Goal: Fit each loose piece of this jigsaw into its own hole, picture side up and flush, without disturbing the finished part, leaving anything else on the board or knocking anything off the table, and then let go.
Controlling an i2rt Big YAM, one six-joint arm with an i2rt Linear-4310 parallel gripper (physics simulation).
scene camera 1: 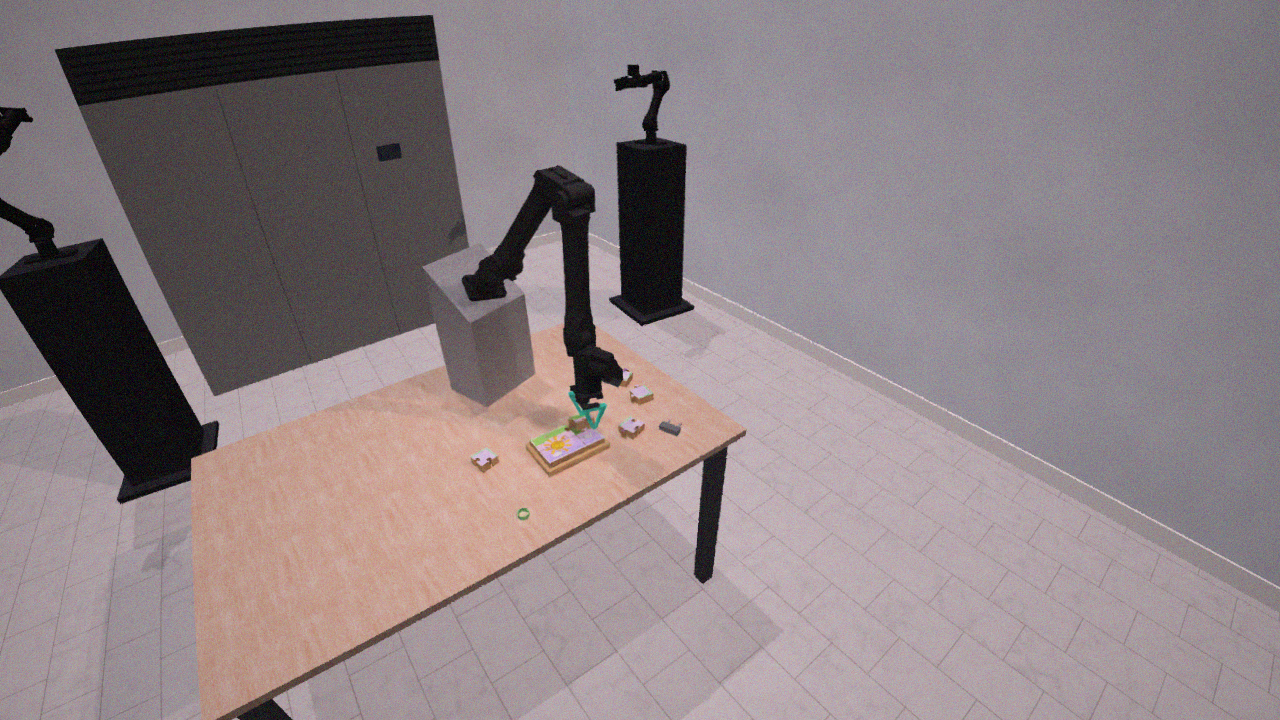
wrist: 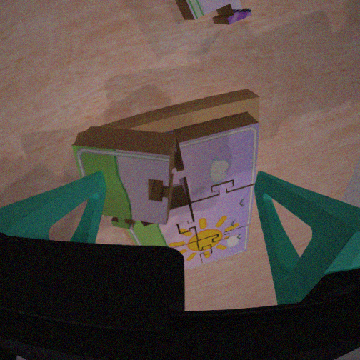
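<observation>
My gripper [scene camera 1: 588, 417] [wrist: 179, 179] is open and empty, its teal fingers spread above the puzzle board [scene camera 1: 552, 467] [wrist: 225, 115]. The finished part with the orange sun [scene camera 1: 556, 444] [wrist: 205, 240] lies in the board. A green and lilac corner piece [scene camera 1: 578, 422] [wrist: 100, 167] sits askew at the board's back right corner, picture side up, raised and not flush, between the spread fingers. Other loose pieces lie on the table: one [scene camera 1: 485, 459] left of the board, one [scene camera 1: 631, 427] to its right, one [scene camera 1: 641, 394] farther back, and one [scene camera 1: 626, 377] partly hidden by the arm.
A small dark grey object [scene camera 1: 670, 428] lies near the table's right edge. A green ring [scene camera 1: 523, 514] lies near the front edge. Part of a loose piece [wrist: 215, 6] shows at the top of the wrist view. The arm's grey pedestal [scene camera 1: 487, 349] stands behind the table.
</observation>
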